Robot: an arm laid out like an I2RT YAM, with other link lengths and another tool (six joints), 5 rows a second.
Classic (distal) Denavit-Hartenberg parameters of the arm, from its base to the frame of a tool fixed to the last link. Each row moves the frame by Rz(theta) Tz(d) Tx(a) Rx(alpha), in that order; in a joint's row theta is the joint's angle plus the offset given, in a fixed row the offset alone. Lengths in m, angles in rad.
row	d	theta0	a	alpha
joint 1	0.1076	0.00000	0.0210	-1.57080
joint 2	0.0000	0.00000	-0.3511	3.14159
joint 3	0.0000	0.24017	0.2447	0.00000
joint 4	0.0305	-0.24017	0.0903	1.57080
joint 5	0.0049	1.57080	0.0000	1.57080
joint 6	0.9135	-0.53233	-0.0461	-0.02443
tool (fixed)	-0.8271	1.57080	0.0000	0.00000
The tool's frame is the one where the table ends.
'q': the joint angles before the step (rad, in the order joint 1, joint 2, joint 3, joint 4, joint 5, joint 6). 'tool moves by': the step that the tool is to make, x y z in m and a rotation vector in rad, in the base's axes. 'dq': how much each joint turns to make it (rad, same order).
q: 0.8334 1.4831 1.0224 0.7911 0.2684 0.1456
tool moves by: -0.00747 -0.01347 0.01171 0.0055 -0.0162 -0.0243
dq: -0.0053 -0.0476 -0.0027 -0.0259 0.0152 -0.0147
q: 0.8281 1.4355 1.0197 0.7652 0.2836 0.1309
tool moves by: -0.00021 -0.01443 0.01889 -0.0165 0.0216 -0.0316
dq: -0.0226 -0.0446 0.0627 -0.1345 0.0099 0.0013
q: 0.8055 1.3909 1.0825 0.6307 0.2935 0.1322
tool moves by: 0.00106 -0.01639 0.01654 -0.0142 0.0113 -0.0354
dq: -0.0320 -0.0354 0.0554 -0.1079 0.0026 -0.0031
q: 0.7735 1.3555 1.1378 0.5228 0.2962 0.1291
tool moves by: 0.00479 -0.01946 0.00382 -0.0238 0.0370 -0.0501
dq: -0.0462 -0.0319 0.0264 -0.1036 0.0060 0.0067
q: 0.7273 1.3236 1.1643 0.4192 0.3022 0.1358
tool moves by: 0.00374 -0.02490 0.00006 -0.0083 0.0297 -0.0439
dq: -0.0654 -0.0368 -0.0008 -0.0695 -0.0178 0.0182
